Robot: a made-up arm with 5 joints. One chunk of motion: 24 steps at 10 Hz.
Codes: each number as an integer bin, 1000 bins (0 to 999) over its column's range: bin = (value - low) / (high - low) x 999, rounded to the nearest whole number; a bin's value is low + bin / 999 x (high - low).
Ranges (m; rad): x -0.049..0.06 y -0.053..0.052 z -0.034..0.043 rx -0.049..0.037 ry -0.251..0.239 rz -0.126..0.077
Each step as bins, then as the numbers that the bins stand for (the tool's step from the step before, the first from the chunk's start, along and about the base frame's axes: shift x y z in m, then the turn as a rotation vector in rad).
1 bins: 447 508 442 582 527 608
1 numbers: -0.00023 0.00039 0.00007 0.00110 0.00749 -0.00245
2 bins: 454 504 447 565 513 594
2 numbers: 0.00054 -0.00003 0.00045 -0.00036 0.00062 -0.00530
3 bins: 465 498 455 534 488 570
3 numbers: 0.00174 -0.00066 0.00107 -0.00303 -0.01164 -0.01017
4 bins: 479 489 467 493 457 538
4 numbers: 0.00326 -0.00160 0.00199 -0.00656 -0.02685 -0.01668
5 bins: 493 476 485 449 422 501
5 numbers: 0.00479 -0.00297 0.00338 -0.01035 -0.04401 -0.02420
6 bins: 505 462 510 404 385 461
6 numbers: 0.00610 -0.00444 0.00531 -0.01422 -0.06216 -0.03232
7 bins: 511 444 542 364 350 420
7 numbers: 0.00675 -0.00633 0.00778 -0.01766 -0.07933 -0.04065
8 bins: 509 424 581 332 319 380
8 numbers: 0.00654 -0.00844 0.01078 -0.02042 -0.09453 -0.04878
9 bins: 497 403 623 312 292 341
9 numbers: 0.00523 -0.01064 0.01402 -0.02214 -0.10778 -0.05671
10 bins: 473 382 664 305 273 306
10 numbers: 0.00261 -0.01285 0.01718 -0.02274 -0.11710 -0.06382
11 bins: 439 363 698 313 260 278
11 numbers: -0.00110 -0.01485 0.01980 -0.02206 -0.12347 -0.06951
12 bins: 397 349 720 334 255 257
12 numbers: -0.00568 -0.01632 0.02150 -0.02025 -0.12592 -0.07378
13 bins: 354 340 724 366 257 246
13 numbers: -0.01038 -0.01726 0.02180 -0.01749 -0.12494 -0.07601
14 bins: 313 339 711 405 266 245
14 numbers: -0.01485 -0.01737 0.02080 -0.01414 -0.12053 -0.07622
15 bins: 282 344 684 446 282 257
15 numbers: -0.01823 -0.01684 0.01872 -0.01061 -0.11268 -0.07378
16 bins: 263 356 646 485 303 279
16 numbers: -0.02030 -0.01558 0.01579 -0.00725 -0.10238 -0.06931
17 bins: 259 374 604 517 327 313
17 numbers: -0.02074 -0.01369 0.01255 -0.00449 -0.09061 -0.06240
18 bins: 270 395 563 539 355 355
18 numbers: -0.01954 -0.01148 0.00939 -0.00260 -0.07688 -0.05386
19 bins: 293 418 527 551 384 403
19 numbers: -0.01703 -0.00907 0.00662 -0.00157 -0.06265 -0.04411
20 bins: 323 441 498 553 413 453
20 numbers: -0.01376 -0.00665 0.00438 -0.00139 -0.04843 -0.03395
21 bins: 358 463 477 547 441 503
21 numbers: -0.00994 -0.00434 0.00277 -0.00191 -0.03469 -0.02379
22 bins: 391 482 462 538 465 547
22 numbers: -0.00634 -0.00234 0.00161 -0.00269 -0.02292 -0.01485
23 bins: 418 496 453 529 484 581
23 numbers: -0.00339 -0.00087 0.00092 -0.00346 -0.01360 -0.00794
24 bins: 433 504 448 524 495 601
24 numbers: -0.00176 -0.00003 0.00053 -0.00389 -0.00821 -0.00387
